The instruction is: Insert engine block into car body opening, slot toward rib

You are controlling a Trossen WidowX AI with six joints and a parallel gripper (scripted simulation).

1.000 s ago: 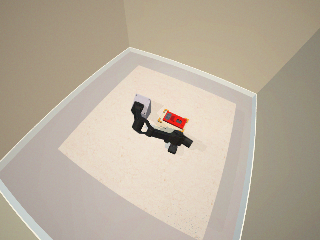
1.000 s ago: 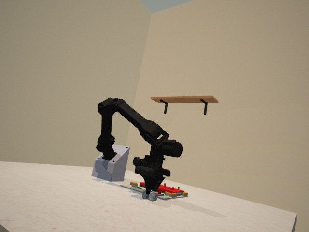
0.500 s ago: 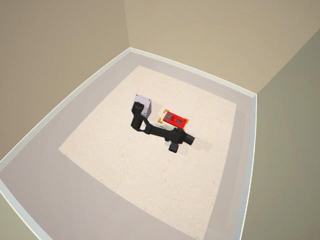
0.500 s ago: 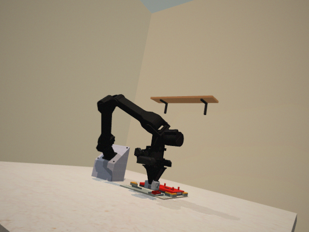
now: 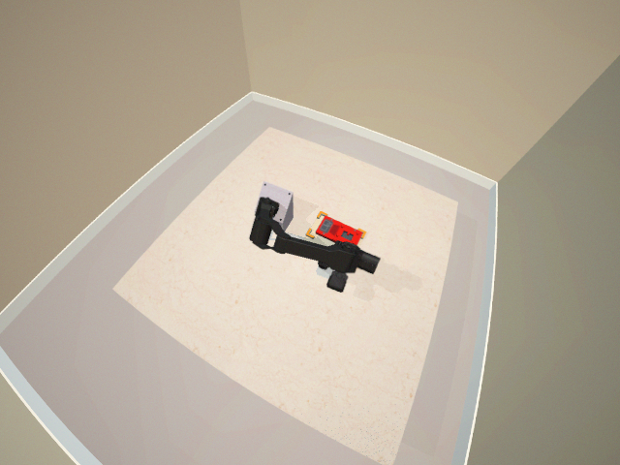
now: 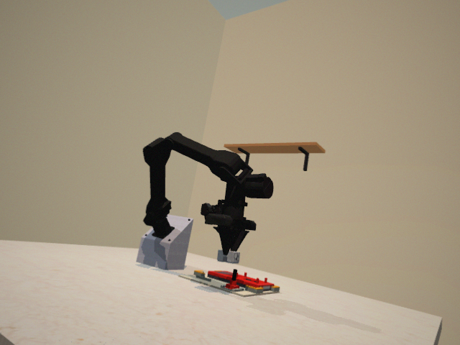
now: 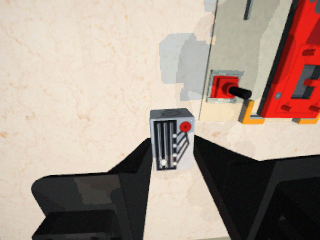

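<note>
My gripper tip is 100 mm to the right of the black peg, 70 mm above it and 30 mm past it. From my gripper tip the other things lie so: grey engine block (10 mm below).
</note>
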